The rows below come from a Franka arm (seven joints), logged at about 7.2 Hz.
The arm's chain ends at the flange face. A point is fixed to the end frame.
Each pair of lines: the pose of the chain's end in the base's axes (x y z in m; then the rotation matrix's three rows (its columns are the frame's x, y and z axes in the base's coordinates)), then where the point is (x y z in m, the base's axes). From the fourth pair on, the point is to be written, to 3 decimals.
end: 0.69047 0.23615 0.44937; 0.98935 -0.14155 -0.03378; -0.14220 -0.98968 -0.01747; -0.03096 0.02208 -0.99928
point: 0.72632 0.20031 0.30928
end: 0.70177 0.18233 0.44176; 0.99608 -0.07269 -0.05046; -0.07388 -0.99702 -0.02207; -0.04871 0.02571 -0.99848
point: 0.73748 0.14872 0.30109
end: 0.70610 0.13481 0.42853; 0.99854 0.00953 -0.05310; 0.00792 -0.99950 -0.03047; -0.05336 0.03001 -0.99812
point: 0.74379 0.10363 0.28782
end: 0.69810 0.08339 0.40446; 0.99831 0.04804 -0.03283; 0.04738 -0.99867 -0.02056; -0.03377 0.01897 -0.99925
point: 0.740 0.055 0.264
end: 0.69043 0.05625 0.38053; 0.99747 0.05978 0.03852; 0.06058 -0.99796 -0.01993; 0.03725 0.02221 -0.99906
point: 0.742 0.029 0.244
